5 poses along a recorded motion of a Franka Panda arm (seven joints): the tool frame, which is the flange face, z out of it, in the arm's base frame.
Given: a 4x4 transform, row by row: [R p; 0 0 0 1], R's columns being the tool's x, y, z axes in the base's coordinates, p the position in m. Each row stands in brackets.
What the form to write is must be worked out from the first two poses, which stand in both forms.
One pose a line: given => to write
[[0.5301 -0.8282 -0.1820 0.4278], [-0.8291 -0.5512 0.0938 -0.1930], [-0.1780 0.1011 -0.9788 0.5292], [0 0 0 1]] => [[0.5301 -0.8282 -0.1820 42.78], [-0.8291 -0.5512 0.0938 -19.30], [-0.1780 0.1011 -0.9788 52.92], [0 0 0 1]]
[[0.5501 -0.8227 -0.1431 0.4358], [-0.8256 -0.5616 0.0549 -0.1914], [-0.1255 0.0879 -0.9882 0.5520], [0 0 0 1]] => [[0.5501 -0.8227 -0.1431 43.58], [-0.8256 -0.5616 0.0549 -19.14], [-0.1255 0.0879 -0.9882 55.20], [0 0 0 1]]
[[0.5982 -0.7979 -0.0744 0.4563], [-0.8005 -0.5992 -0.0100 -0.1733], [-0.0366 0.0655 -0.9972 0.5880], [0 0 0 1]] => [[0.5982 -0.7979 -0.0744 45.63], [-0.8005 -0.5992 -0.0100 -17.33], [-0.0366 0.0655 -0.9972 58.80], [0 0 0 1]]
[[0.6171 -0.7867 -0.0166 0.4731], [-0.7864 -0.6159 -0.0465 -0.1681], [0.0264 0.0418 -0.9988 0.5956], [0 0 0 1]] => [[0.6171 -0.7867 -0.0166 47.31], [-0.7864 -0.6159 -0.0465 -16.81], [0.0264 0.0418 -0.9988 59.56], [0 0 0 1]]
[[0.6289 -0.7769 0.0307 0.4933], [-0.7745 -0.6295 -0.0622 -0.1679], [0.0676 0.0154 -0.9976 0.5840], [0 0 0 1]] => [[0.6289 -0.7769 0.0307 49.33], [-0.7745 -0.6295 -0.0622 -16.79], [0.0676 0.0154 -0.9976 58.40], [0 0 0 1]]
